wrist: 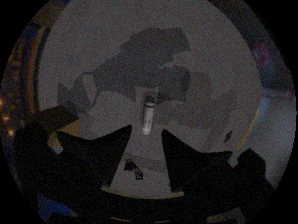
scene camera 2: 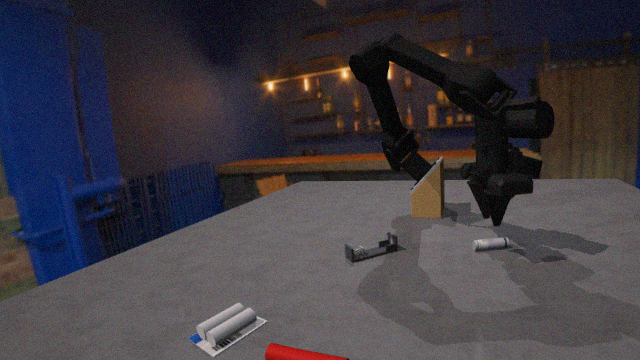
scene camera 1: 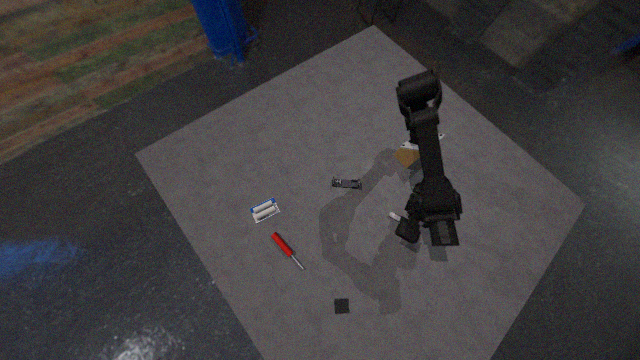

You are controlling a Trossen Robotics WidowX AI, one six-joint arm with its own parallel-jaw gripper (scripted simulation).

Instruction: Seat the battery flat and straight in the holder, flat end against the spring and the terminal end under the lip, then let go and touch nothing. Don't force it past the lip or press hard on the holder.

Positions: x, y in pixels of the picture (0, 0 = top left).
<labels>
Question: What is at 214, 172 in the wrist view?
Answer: The gripper.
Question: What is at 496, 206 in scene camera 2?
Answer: The gripper.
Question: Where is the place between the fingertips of the gripper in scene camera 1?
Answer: At 403, 215
</labels>
